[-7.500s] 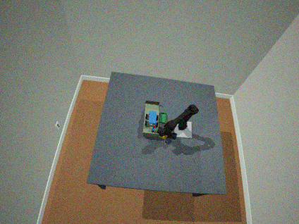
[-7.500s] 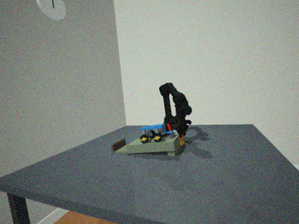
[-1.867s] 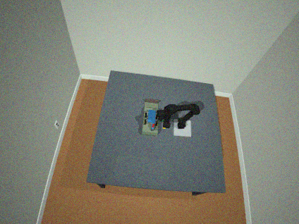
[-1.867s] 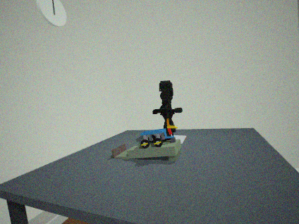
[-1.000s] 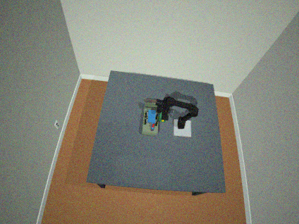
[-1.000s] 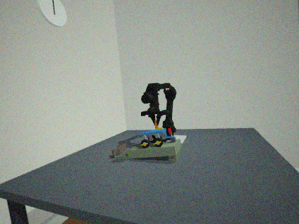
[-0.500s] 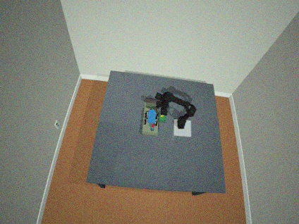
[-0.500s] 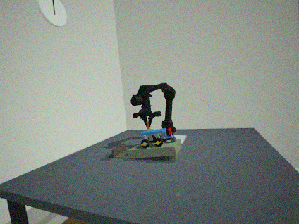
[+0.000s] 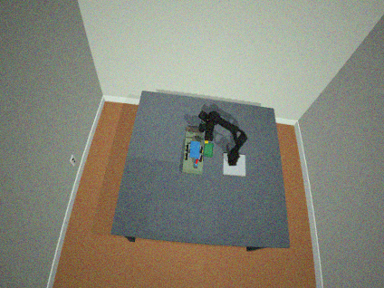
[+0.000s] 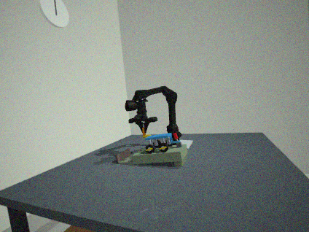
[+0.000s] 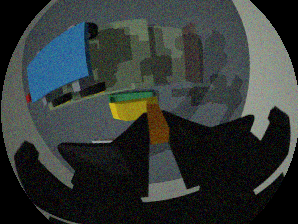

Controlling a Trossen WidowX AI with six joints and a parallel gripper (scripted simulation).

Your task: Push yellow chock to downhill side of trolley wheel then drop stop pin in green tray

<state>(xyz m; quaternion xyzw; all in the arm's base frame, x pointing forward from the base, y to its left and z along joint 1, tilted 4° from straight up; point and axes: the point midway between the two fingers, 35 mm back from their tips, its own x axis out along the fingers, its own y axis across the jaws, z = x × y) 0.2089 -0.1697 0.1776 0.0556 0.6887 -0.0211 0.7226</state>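
Right now the red-headed stop pin is 23 cm to the left of my gripper tip, 9 cm ahead of it and 3 cm below it. Round my gripper tip: yellow chock: 2 cm to the left, 1 cm below; green tray: 16 cm below, 5 cm to the left, 3 cm behind; blue trolley: 13 cm to the left, 10 cm ahead, 4 cm below.
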